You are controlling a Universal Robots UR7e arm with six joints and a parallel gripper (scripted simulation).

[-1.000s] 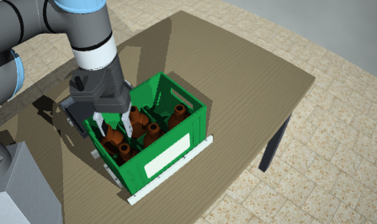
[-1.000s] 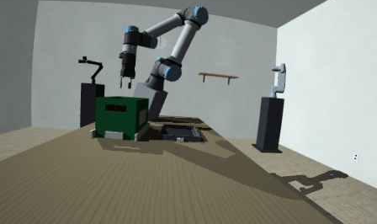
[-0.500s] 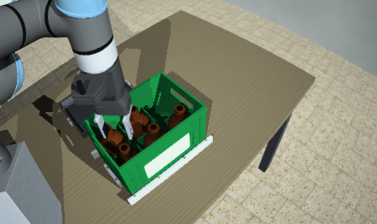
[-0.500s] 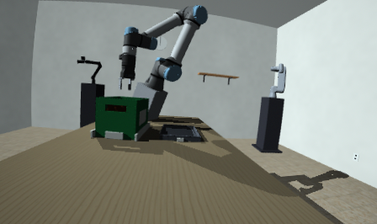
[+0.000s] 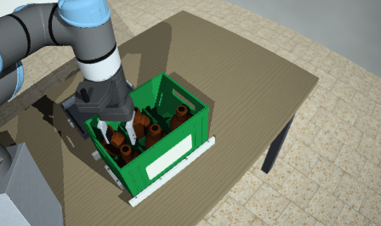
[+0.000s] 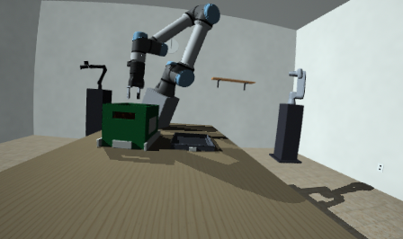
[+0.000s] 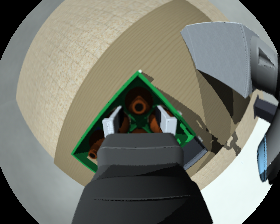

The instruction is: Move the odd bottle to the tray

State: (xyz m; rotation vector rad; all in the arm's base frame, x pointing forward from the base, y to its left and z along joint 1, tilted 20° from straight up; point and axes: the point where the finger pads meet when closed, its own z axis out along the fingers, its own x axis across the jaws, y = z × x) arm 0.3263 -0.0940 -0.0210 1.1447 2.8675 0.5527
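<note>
Right now my hand is 9 cm short of the crate, 5 cm to the right of it and 13 cm above it. The rest, counted from my hand: dark grey tray (5 cm ahead, 33 cm to the left, 20 cm below).
</note>
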